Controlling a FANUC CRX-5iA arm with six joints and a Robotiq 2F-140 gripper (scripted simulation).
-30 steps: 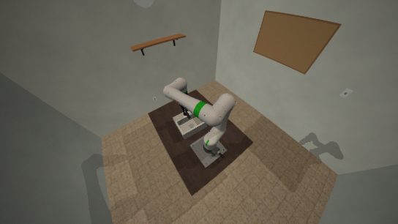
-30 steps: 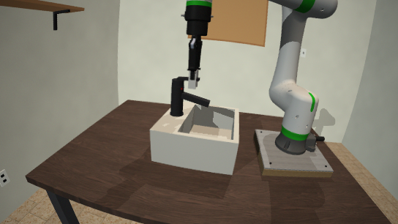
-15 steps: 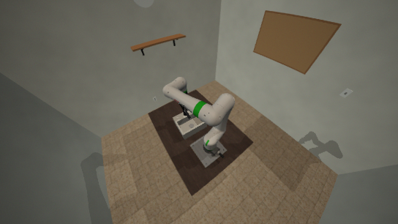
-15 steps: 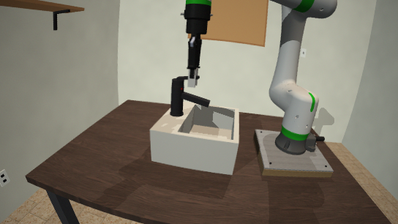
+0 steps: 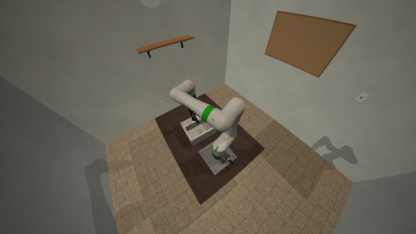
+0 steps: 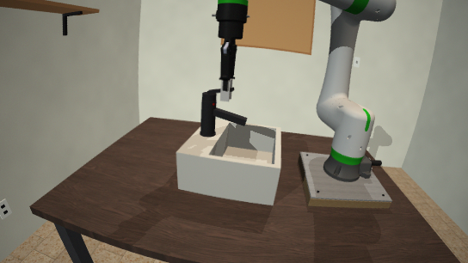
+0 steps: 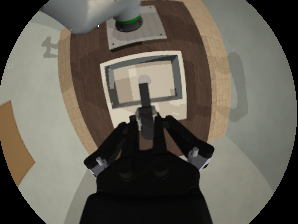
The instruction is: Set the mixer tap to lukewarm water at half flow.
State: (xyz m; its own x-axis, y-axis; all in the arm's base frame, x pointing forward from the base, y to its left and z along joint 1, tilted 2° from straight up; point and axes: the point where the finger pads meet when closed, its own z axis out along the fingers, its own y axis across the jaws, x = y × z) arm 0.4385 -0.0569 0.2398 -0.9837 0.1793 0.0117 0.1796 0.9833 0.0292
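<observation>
Now: the lever 20 mm ahead of my hand. Round my hand: black mixer tap 50 mm below, 40 mm ahead, 10 mm to the right; then white sink basin 240 mm below, 60 mm behind, 10 mm to the left.
</observation>
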